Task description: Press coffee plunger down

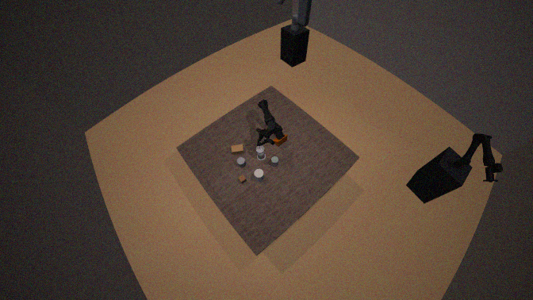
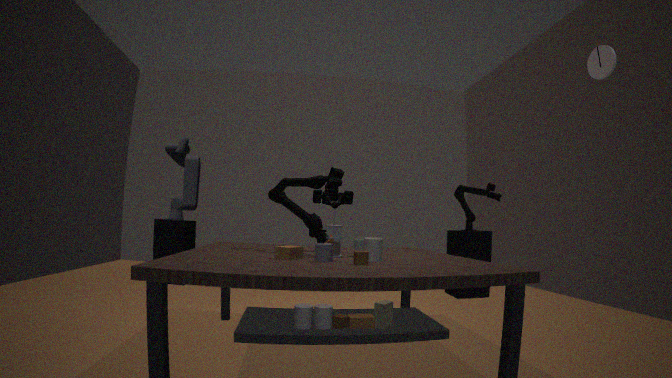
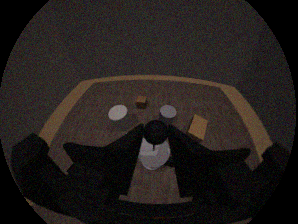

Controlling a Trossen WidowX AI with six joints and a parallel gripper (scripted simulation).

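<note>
My gripper tip is now 120 mm above the coffee press, 20 mm to the left of it and 20 mm past it. From my gripper tip the other things lie so: grey cup (200 mm below, 170 mm ahead, 50 mm to the right); then greenish cup (200 mm below, 130 mm to the left, 70 mm behind).
</note>
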